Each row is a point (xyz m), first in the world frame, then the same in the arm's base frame.
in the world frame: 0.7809 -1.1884 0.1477
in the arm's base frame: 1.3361 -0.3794 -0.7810
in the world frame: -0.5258 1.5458 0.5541
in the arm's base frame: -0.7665 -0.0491 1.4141
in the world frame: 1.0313 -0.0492 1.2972
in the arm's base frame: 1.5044 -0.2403 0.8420
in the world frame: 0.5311 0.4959 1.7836
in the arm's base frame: 1.0927 -0.5518 1.5613
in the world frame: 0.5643 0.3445 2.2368
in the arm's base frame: 1.3987 -0.8520 1.7752
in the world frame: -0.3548 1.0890 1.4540
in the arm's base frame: -0.0054 -0.6561 1.7303
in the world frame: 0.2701 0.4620 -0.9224
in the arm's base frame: -0.3306 0.7121 -0.3799
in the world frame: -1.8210 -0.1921 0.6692
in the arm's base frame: -0.8456 -1.8732 0.2405
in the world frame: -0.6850 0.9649 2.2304
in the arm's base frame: 0.1648 -1.3575 2.1846
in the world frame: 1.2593 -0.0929 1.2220
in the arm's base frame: 1.6610 -0.0710 0.7625
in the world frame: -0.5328 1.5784 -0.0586
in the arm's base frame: -1.0692 0.2926 1.0041
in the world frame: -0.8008 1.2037 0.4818
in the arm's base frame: -0.8407 -0.3704 1.1156
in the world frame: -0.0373 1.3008 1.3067
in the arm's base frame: 0.0621 -0.2560 1.7824
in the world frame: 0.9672 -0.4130 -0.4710
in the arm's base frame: 0.8180 0.4792 -0.6660
